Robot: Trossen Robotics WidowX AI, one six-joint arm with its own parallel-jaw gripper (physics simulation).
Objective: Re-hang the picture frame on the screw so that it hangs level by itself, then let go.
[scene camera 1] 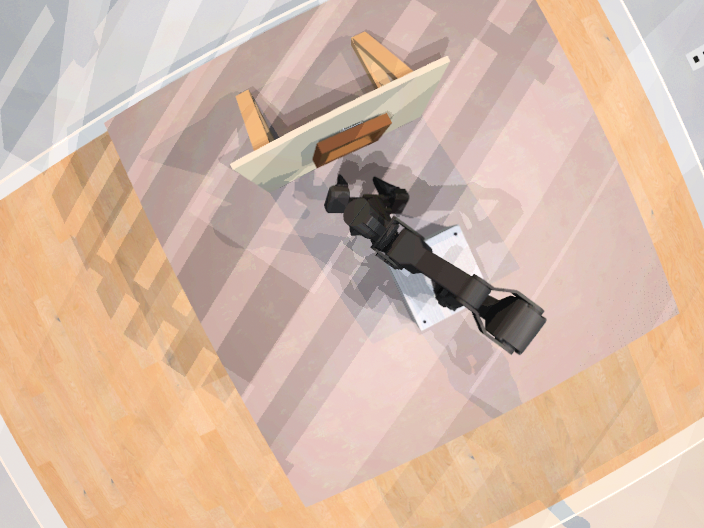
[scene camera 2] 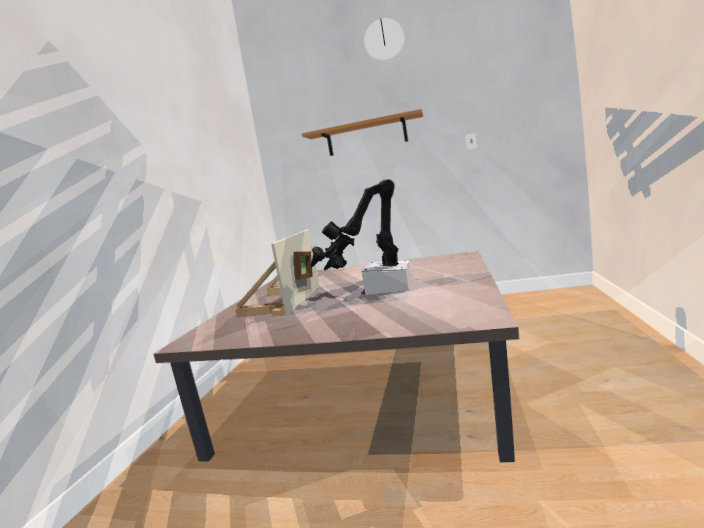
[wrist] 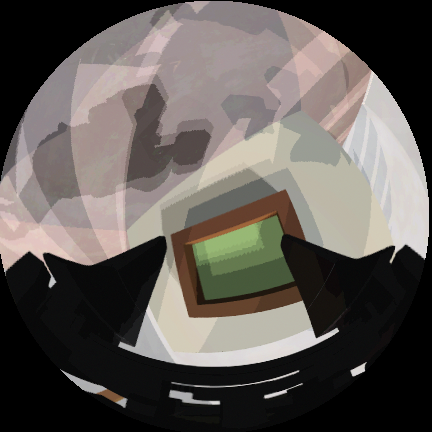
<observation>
My gripper (scene camera 1: 356, 176) is open, holding nothing. Also in view: a brown picture frame (scene camera 1: 356, 137).
</observation>
